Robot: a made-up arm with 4 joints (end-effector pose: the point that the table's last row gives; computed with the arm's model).
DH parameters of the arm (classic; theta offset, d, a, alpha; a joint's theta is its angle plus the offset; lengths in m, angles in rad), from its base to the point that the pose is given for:
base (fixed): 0.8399 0 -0.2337 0
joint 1: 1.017 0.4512 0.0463 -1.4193
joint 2: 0 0.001 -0.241 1.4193
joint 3: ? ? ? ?
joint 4: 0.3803 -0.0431 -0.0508 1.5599
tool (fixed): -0.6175 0.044 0 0
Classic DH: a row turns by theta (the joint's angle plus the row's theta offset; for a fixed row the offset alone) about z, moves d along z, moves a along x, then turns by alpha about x.
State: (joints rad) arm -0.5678 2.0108 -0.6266 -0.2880
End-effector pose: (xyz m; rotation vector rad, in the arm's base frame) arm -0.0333 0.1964 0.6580 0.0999 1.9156 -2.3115
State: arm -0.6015 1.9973 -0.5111 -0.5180
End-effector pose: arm -0.0043 0.1996 0.6609 -0.1571 1.7802 -2.4290
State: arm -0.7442 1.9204 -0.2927 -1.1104
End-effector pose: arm 0.0752 0.1845 0.6739 -0.7340 1.4828 -2.4738
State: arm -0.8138 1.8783 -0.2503 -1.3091
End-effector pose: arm 0.1015 0.1689 0.6843 -0.8631 1.3993 -2.4344
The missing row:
joint 3: 1.1709 0.2786 -0.042 1.3708
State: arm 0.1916 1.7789 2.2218 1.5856
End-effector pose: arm -0.2835 0.1390 0.6427 -0.5845 0.5801 1.3842
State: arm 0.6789 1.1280 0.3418 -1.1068
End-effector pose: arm -0.2345 0.0270 0.8202 -1.8915 1.1109 -0.8270
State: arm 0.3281 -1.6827 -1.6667 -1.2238
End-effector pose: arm -0.2020 -0.4251 0.1319 -1.0169 -2.0020 -0.2130
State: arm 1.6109 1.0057 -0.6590 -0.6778
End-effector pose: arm -0.2322 -0.1519 0.8744 -1.5464 1.2471 -0.1479
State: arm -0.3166 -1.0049 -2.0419 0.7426
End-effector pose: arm -0.2455 -0.4185 0.3711 -1.7716 -0.4958 -2.0469
